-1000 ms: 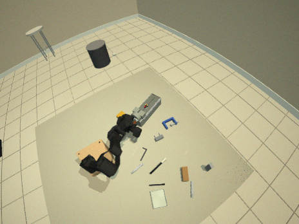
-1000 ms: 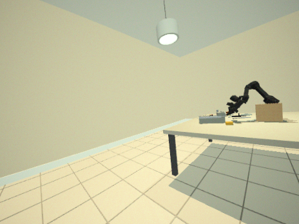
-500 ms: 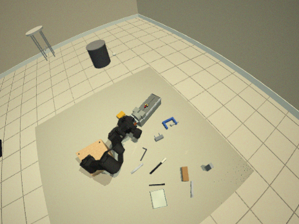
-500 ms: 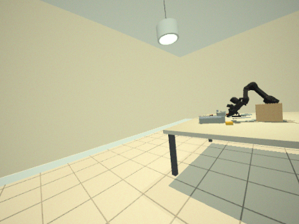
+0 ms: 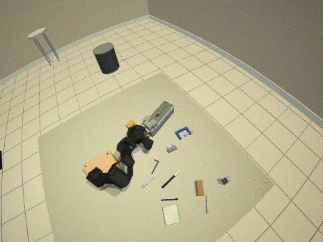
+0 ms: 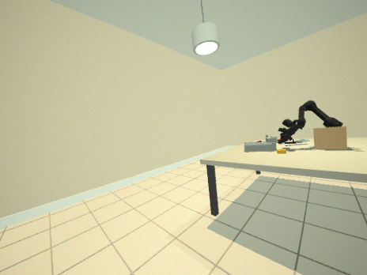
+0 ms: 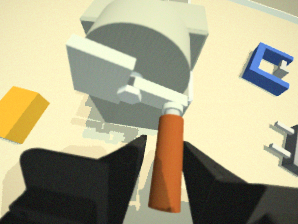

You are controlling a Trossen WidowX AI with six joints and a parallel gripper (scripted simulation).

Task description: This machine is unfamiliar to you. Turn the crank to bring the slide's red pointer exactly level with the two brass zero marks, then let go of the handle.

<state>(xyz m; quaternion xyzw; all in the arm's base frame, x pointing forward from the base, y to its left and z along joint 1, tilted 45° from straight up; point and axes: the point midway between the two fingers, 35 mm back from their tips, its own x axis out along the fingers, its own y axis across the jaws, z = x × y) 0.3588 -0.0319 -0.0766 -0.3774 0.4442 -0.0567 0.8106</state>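
The brown crank handle lies 20 mm behind my gripper tip and 30 mm above it. The rest, counted from my gripper tip: red pointer: 140 mm ahead, 60 mm to the left, 30 mm above; then grey clamp: 70 mm ahead, 150 mm to the right, 40 mm below; then orange block: 30 mm behind, 180 mm to the left, 40 mm below.
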